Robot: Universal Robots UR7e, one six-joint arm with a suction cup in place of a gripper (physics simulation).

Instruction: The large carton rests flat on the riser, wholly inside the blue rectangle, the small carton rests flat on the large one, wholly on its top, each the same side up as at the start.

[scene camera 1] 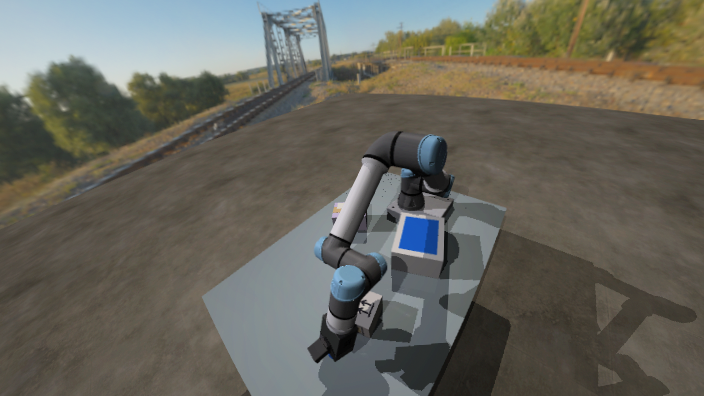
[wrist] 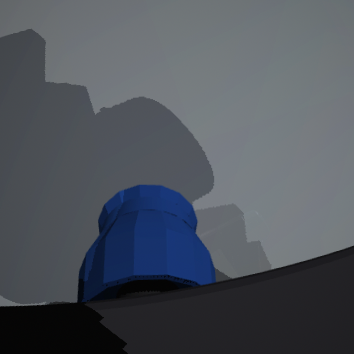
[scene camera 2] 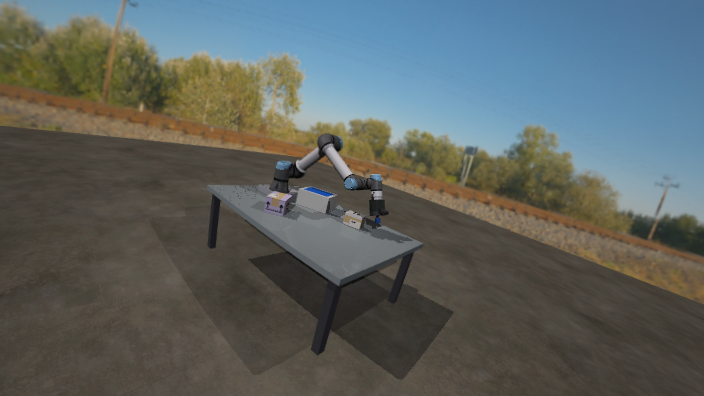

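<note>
The large carton (scene camera 1: 338, 208) (scene camera 2: 276, 205), purple with tan tape and arrows, rests on the table left of the riser in scene camera 2; the arm partly hides it in scene camera 1. The small carton (scene camera 1: 372, 319) (scene camera 2: 352, 220), whitish with tan tape and dark marks on top, rests on the table. The grey riser (scene camera 1: 416, 264) (scene camera 2: 311, 200) bears the blue rectangle (scene camera 1: 418, 235) (scene camera 2: 320, 192), with no carton on it. My blue suction cup (scene camera 1: 330, 356) (scene camera 2: 378, 220) (wrist: 149, 195) is bare, low over the table beside the small carton, apart from it. Its exact height is unclear.
The grey table (scene camera 1: 260, 310) (scene camera 2: 320, 250) carries everything; its far edge lies close behind the cup in scene camera 2. The arm's base (scene camera 1: 427, 207) stands right behind the riser. Arm shadows fall across the table.
</note>
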